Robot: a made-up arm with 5 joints.
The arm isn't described. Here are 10 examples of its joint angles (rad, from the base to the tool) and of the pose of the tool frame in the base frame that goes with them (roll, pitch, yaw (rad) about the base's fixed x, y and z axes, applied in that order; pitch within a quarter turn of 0, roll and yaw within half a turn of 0; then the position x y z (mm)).
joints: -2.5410 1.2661 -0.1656 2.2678 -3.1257
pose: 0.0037 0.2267 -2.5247 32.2 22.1 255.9
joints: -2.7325 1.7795 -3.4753 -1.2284 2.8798
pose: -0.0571 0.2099 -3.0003 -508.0 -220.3 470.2
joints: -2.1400 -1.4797 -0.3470 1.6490 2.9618
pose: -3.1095 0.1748 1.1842 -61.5 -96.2 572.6
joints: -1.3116 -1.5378 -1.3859 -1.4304 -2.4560
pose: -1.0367 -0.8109 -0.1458 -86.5 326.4 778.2
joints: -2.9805 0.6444 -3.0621 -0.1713 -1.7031
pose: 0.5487 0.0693 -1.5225 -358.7 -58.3 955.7
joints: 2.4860 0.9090 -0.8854 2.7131 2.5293
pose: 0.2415 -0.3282 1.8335 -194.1 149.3 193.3
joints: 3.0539 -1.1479 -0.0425 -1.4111 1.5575
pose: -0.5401 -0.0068 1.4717 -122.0 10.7 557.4
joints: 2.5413 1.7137 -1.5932 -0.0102 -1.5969
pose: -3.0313 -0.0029 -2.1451 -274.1 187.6 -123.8
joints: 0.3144 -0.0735 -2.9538 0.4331 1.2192
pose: -0.5198 -0.1802 -1.5600 -16.3 -5.3 1083.9
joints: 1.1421 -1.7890 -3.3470 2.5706 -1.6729
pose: 0.5738 0.0556 2.6272 -234.0 -512.0 235.1
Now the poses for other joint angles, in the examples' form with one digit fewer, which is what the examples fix.
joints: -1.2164 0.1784 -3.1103 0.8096 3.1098
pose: -0.052 1.018 -1.277 41 -111 1066
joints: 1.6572 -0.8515 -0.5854 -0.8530 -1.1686
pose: 0.810 -0.299 -2.782 -18 203 703
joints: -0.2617 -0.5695 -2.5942 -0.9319 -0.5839
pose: -0.661 0.749 2.028 -254 68 979
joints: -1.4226 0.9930 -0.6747 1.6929 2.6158
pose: 0.817 -0.899 -2.360 21 -140 114
